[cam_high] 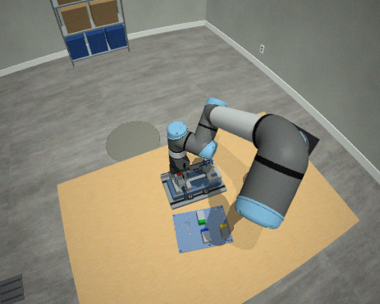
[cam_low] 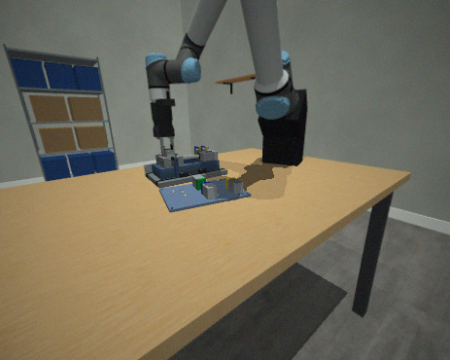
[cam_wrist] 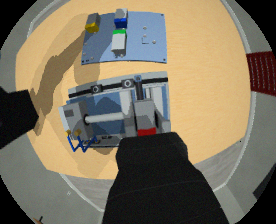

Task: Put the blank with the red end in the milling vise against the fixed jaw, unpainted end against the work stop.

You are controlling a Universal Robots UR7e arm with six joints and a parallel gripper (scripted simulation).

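My gripper is now 20 mm above the red-ended blank. From my hand the other things lie so: green-ended blank 170 mm to the left, 90 mm below, 80 mm behind; then milling vise 80 mm below, 70 mm behind, 20 mm to the right; then plate 220 mm to the left, 120 mm below, 80 mm behind.
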